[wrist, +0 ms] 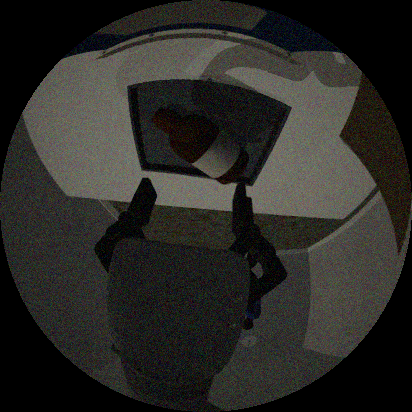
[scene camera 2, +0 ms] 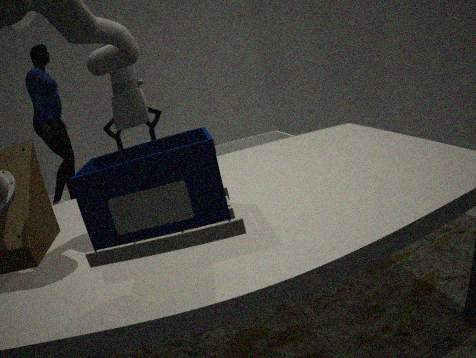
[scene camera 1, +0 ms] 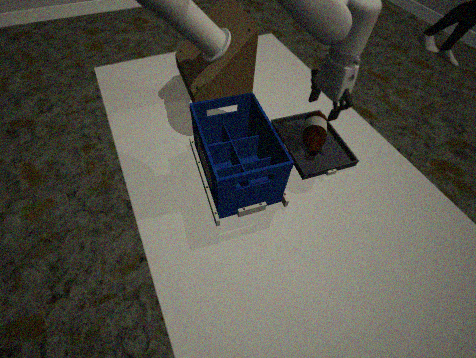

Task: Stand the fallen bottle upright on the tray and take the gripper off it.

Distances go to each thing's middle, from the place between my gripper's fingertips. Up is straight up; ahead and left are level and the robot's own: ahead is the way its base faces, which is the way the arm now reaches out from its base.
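The brown bottle (scene camera 1: 315, 125) is 10 mm to the left of my hand and 100 mm below it. Then there is the dark tray (scene camera 1: 331, 153), which I find 10 mm ahead of my hand and 140 mm below it.
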